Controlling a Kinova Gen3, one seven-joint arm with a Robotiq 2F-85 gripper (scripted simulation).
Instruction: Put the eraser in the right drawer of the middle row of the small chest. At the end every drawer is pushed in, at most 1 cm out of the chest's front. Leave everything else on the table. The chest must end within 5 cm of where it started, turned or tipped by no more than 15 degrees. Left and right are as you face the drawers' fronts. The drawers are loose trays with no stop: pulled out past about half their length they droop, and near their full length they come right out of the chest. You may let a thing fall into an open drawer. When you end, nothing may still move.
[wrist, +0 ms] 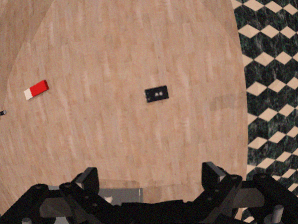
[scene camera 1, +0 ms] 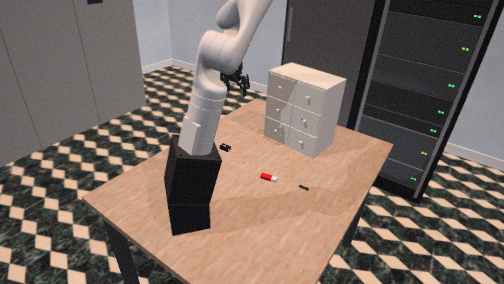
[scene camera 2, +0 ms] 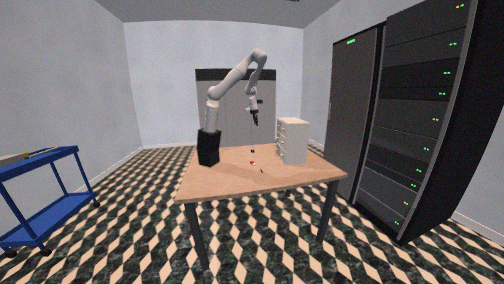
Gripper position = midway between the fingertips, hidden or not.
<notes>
In view: my gripper (wrist: 150, 177) and a chest (scene camera 1: 334, 86).
</notes>
